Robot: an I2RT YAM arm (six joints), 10 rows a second.
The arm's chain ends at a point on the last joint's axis. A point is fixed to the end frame.
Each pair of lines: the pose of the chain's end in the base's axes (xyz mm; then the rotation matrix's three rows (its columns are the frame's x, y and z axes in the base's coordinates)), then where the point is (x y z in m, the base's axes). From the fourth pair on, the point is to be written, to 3 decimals.
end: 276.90 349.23 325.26; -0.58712 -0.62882 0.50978; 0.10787 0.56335 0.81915; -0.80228 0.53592 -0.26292
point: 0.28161 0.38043 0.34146
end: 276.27 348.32 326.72; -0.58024 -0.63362 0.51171; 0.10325 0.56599 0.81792; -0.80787 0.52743 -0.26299
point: 0.28083 0.37961 0.34279
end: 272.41 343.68 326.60; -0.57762 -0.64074 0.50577; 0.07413 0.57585 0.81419; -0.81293 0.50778 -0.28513
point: 0.27663 0.37547 0.34175
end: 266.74 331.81 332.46; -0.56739 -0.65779 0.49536; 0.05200 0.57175 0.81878; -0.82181 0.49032 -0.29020
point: 0.270 0.364 0.347
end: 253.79 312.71 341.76; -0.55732 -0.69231 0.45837; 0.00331 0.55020 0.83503; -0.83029 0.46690 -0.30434
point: 0.255 0.345 0.356
